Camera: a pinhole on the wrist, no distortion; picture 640 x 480 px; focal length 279.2 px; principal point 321.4 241.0 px. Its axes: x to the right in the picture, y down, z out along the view. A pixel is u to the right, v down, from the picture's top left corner.
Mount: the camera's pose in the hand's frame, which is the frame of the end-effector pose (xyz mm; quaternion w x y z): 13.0 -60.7 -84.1 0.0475 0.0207 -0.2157 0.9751
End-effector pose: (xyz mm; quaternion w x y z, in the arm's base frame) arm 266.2 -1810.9 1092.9 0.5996 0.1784 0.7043 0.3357
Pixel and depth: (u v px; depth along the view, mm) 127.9 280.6 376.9
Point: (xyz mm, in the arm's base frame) 461.6 -1780.7 682.3
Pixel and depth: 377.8 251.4 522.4
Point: 701.9 -1971.5 932.6
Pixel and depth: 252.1 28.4 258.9
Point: 464.6 -1683.1 1007.8
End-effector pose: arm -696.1 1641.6 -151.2 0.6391 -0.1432 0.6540 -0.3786
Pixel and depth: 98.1 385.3 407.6
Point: -708.4 1066.1 -63.1
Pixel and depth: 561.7 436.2 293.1
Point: -658.6 1542.5 280.6
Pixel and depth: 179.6 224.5 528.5
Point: -450.7 1135.2 -135.5
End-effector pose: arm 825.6 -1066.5 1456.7 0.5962 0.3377 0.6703 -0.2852
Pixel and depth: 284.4 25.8 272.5
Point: 980.2 -1246.6 1350.4
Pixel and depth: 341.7 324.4 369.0
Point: 702.7 -1421.2 1441.7
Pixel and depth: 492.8 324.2 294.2
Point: 733.7 -1360.4 1600.1
